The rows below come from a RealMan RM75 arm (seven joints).
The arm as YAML. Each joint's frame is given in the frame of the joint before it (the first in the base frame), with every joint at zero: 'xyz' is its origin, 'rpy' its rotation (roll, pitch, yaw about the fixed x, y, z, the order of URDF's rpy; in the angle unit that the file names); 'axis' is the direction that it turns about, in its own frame. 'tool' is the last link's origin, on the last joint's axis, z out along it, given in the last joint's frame.
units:
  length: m
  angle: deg
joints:
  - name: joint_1
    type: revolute
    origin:
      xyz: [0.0, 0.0, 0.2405]
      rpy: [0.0, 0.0, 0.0]
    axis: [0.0, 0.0, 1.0]
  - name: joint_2
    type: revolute
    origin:
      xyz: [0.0, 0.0, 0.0]
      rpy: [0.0, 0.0, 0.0]
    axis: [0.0, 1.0, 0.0]
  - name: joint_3
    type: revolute
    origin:
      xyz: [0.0, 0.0, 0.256]
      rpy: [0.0, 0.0, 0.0]
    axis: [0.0, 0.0, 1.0]
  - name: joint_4
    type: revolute
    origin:
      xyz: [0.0, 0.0, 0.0]
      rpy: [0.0, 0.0, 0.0]
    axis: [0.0, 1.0, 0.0]
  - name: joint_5
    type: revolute
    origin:
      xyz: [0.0, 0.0, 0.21]
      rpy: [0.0, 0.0, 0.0]
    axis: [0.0, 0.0, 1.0]
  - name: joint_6
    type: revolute
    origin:
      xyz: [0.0, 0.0, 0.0]
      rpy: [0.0, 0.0, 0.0]
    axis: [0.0, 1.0, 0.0]
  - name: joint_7
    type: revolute
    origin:
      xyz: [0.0, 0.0, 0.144]
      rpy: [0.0, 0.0, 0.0]
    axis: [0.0, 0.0, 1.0]
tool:
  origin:
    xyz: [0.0, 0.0, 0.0]
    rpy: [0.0, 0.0, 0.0]
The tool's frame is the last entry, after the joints.
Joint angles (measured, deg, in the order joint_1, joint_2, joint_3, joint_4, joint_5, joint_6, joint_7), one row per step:
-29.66, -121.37, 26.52, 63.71, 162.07, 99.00, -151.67
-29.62, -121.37, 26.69, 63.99, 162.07, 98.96, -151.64
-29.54, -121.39, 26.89, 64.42, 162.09, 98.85, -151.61
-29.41, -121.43, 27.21, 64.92, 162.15, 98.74, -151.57
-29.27, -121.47, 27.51, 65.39, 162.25, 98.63, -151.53
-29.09, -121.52, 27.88, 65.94, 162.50, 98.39, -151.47
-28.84, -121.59, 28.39, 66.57, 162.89, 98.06, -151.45
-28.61, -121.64, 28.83, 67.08, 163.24, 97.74, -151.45
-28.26, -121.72, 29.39, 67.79, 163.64, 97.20, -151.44
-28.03, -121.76, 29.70, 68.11, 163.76, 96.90, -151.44
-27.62, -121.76, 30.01, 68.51, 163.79, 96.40, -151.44
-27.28, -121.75, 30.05, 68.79, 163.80, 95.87, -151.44
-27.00, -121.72, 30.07, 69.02, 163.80, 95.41, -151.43
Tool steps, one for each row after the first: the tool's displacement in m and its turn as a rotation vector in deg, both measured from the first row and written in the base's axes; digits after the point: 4 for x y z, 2 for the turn. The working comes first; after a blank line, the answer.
Tool pose at each row, in the base's axes (x y z in m, rotation vector in deg; the steps are taken from these numbers as rounded here):
-0.3332, 0.2904, 0.0668, -105.88, -121.00, 3.55
-0.3330, 0.2908, 0.0676, -105.91, -120.61, 3.68
-0.3330, 0.2912, 0.0689, -105.86, -120.04, 3.82
-0.3329, 0.2915, 0.0701, -105.83, -119.40, 4.14
-0.3331, 0.2916, 0.0713, -105.77, -118.81, 4.49
-0.3336, 0.2917, 0.0727, -105.58, -118.04, 5.06
-0.3346, 0.2915, 0.0743, -105.26, -117.17, 5.89
-0.3356, 0.2913, 0.0756, -104.93, -116.44, 6.61
-0.3371, 0.2911, 0.0775, -104.42, -115.40, 7.42
-0.3379, 0.2909, 0.0783, -104.17, -114.91, 7.75
-0.3397, 0.2903, 0.0799, -103.63, -114.32, 7.95
-0.3418, 0.2897, 0.0815, -102.97, -113.90, 7.87
-0.3435, 0.2893, 0.0830, -102.40, -113.51, 7.78

0.0002, 0.0004, 0.0008, 0.08, 0.28, -0.18
0.0002, 0.0008, 0.0021, 0.27, 0.72, -0.41
0.0003, 0.0011, 0.0033, 0.38, 1.27, -0.66
0.0001, 0.0012, 0.0045, 0.47, 1.81, -0.87
-0.0004, 0.0013, 0.0059, 0.57, 2.63, -1.07
-0.0014, 0.0011, 0.0075, 0.64, 3.67, -1.23
-0.0024, 0.0009, 0.0088, 0.70, 4.59, -1.33
-0.0039, 0.0007, 0.0107, 0.93, 5.82, -1.47
-0.0047, 0.0005, 0.0115, 1.07, 6.39, -1.54
-0.0065, -0.0001, 0.0131, 1.46, 7.09, -1.52
-0.0086, -0.0007, 0.0147, 2.01, 7.62, -1.39
-0.0103, -0.0011, 0.0162, 2.50, 8.09, -1.30

